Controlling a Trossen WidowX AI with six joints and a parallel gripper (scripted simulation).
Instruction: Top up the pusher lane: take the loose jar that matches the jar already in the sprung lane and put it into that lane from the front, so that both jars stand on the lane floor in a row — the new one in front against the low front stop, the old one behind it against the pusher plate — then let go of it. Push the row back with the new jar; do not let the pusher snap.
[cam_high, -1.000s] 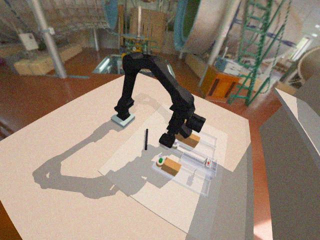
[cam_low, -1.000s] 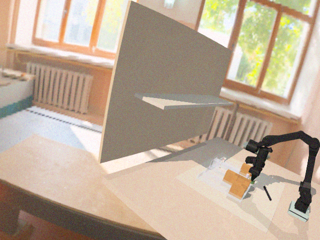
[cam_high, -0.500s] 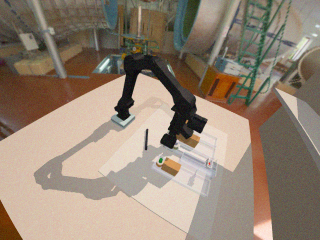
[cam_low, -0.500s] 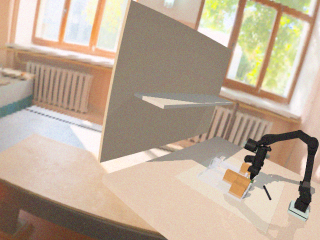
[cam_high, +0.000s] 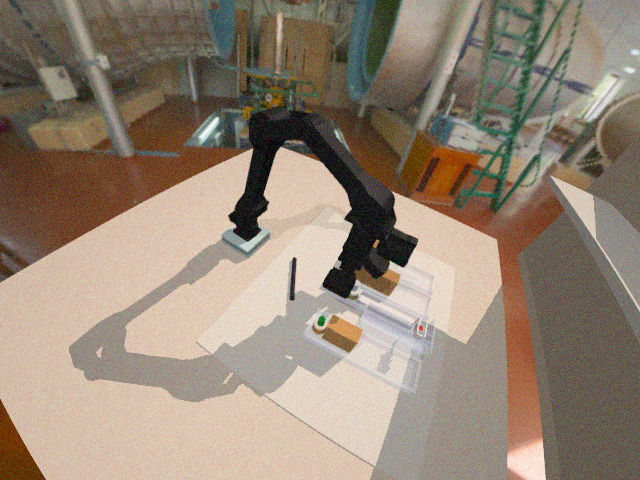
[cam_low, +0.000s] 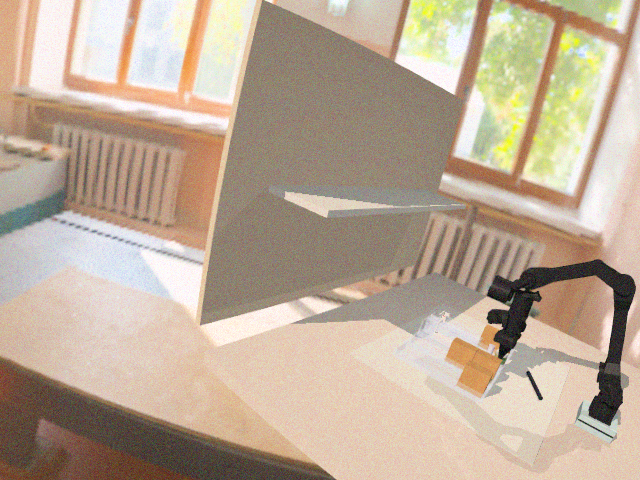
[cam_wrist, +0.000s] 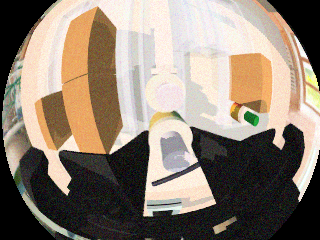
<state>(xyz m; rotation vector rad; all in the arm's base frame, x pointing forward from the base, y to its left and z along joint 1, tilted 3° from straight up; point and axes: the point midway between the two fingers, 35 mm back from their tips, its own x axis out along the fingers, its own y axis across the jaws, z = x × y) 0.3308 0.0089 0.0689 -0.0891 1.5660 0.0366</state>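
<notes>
Right now the thin black stick is 13 cm behind my gripper tip, 5 cm below it and 4 cm to the right of it. The rest, counted from my gripper tip: shelf: 51 cm ahead, 31 cm above, 3 cm to the left; then red mark: 22 cm ahead, 2 cm to the right, 2 cm above.
</notes>
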